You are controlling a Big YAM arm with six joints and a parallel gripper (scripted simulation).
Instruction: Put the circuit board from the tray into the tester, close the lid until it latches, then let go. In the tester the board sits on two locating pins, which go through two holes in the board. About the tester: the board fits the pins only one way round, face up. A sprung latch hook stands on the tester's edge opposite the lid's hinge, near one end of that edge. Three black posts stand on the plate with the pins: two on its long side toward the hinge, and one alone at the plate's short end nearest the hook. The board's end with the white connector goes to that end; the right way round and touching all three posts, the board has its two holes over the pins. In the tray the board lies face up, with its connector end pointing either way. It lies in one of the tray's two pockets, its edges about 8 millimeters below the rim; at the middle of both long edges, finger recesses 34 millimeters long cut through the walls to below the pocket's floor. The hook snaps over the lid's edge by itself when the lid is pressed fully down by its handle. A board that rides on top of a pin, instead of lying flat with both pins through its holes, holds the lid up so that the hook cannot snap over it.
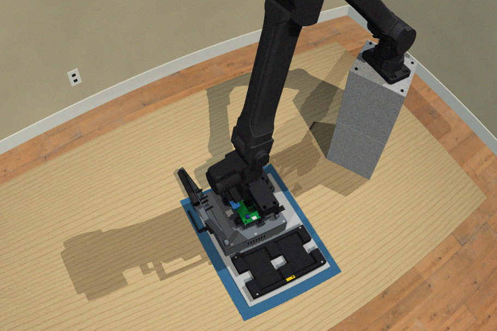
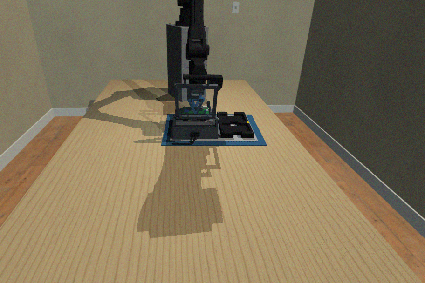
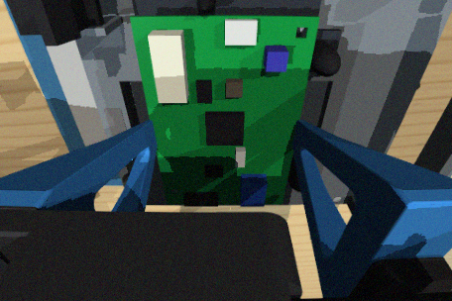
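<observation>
The green circuit board lies right at my hand. Also, from my hand: grey tester (30 mm to the left, 30 mm ahead, 20 mm above); then black latch hook (60 mm to the left, 60 mm behind); then lid (120 mm ahead, 90 mm above, 10 mm to the right).
</observation>
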